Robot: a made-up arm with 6 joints. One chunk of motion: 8 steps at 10 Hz.
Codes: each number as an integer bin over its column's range. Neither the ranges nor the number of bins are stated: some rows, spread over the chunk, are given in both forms.
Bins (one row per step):
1: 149 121 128 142 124 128
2: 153 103 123 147 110 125
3: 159 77 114 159 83 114
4: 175 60 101 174 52 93
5: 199 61 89 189 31 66
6: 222 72 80 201 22 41
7: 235 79 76 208 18 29
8: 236 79 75 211 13 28
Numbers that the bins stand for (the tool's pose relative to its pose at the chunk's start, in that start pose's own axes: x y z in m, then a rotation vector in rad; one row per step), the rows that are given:
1: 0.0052 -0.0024 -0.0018 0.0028 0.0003 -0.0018
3: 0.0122 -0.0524 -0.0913 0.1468 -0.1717 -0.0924
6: 0.0567 -0.0581 -0.3086 0.5026 -0.4277 -0.5647
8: 0.0666 -0.0502 -0.3406 0.5873 -0.4655 -0.6488
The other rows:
2: 0.0080 -0.0229 -0.0338 0.0452 -0.0584 -0.0212
4: 0.0235 -0.0718 -0.1744 0.2739 -0.3018 -0.2282
5: 0.0405 -0.0706 -0.2511 0.4009 -0.3899 -0.4029
7: 0.0659 -0.0502 -0.3342 0.5619 -0.4445 -0.6424

